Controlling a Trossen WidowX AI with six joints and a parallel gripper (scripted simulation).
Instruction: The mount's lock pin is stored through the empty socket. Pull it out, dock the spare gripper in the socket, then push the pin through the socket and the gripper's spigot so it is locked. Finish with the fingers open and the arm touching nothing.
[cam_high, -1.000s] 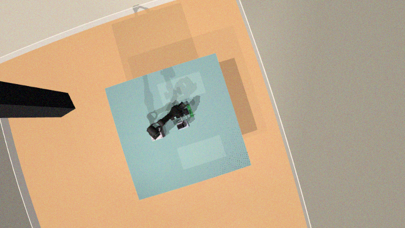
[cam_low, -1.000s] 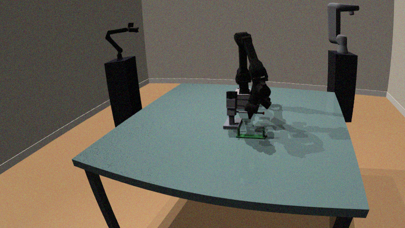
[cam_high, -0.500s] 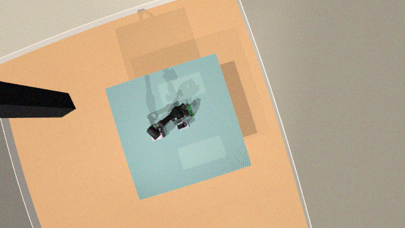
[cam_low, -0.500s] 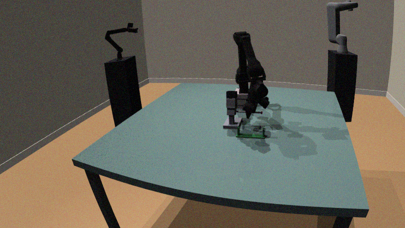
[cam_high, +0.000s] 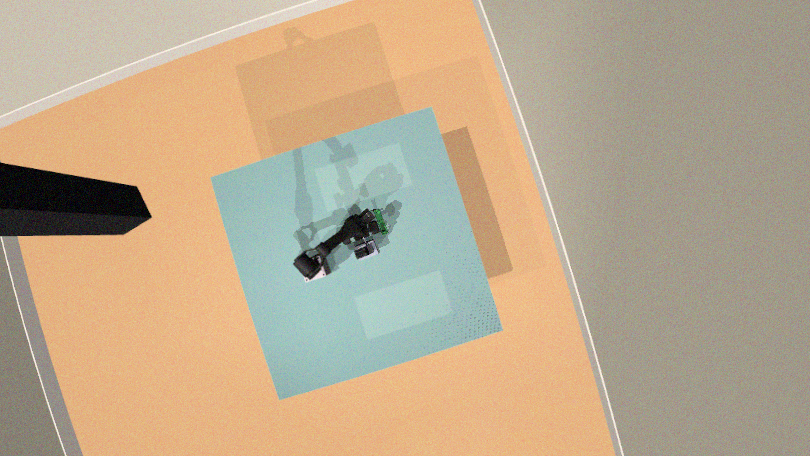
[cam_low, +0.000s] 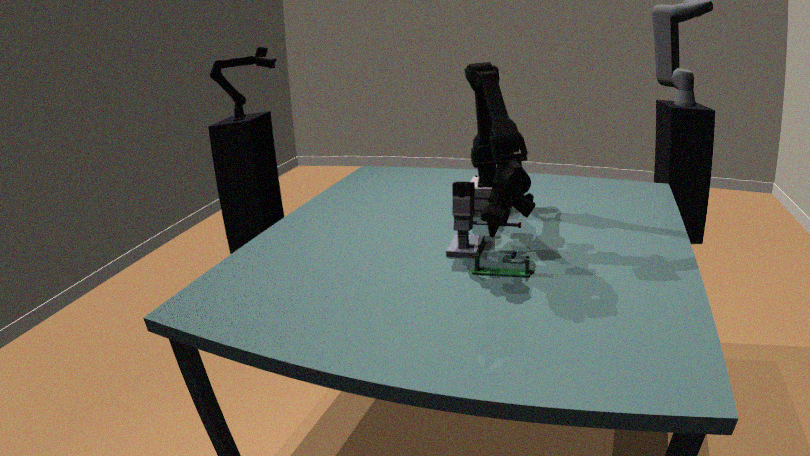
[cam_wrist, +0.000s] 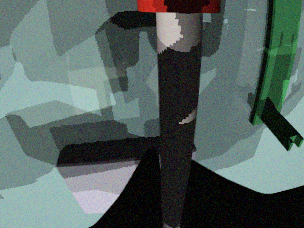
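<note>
The socket lies 70 mm to the right of my gripper tip and 20 mm behind it. From my gripper tip the other things lie so: spare gripper 80 mm above, 70 mm to the right, 20 mm behind; then green cradle 110 mm ahead, 30 mm to the left, 20 mm below.
</note>
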